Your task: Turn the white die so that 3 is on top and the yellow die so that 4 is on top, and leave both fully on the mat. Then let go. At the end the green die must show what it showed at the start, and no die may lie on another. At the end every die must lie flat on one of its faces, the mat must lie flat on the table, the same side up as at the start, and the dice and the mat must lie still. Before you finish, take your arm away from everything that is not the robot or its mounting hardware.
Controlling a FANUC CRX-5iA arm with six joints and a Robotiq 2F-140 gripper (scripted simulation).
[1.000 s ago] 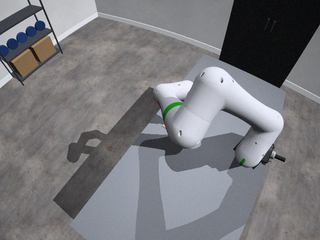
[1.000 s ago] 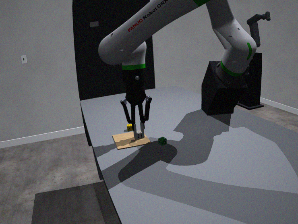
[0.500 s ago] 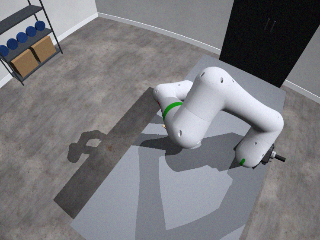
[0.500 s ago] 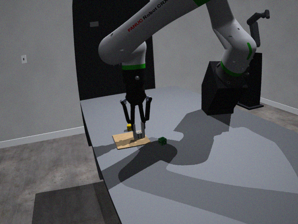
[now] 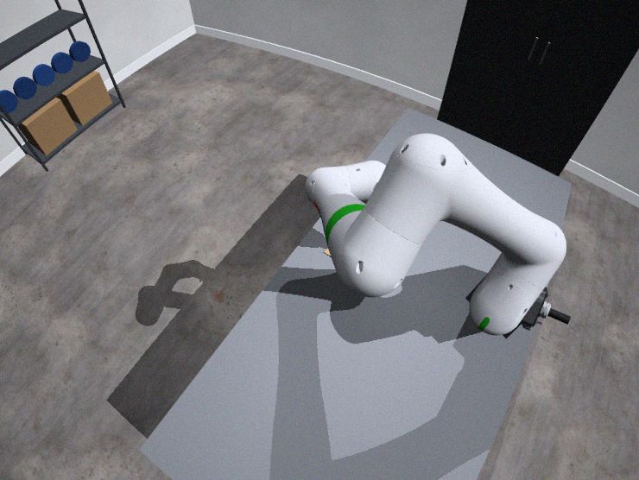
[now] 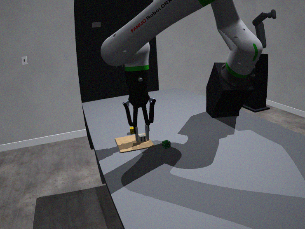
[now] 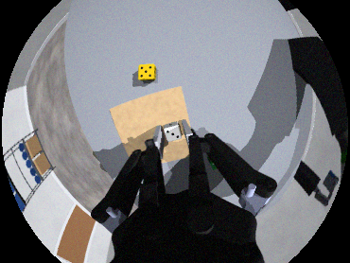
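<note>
My gripper is now 2 cm above the white die. Round my hand: tan mat: 4 cm ahead, 4 cm below; then green die: 7 cm behind, 9 cm to the left, 3 cm below; then yellow die: 2 cm ahead, 11 cm to the right, 3 cm below.
</note>
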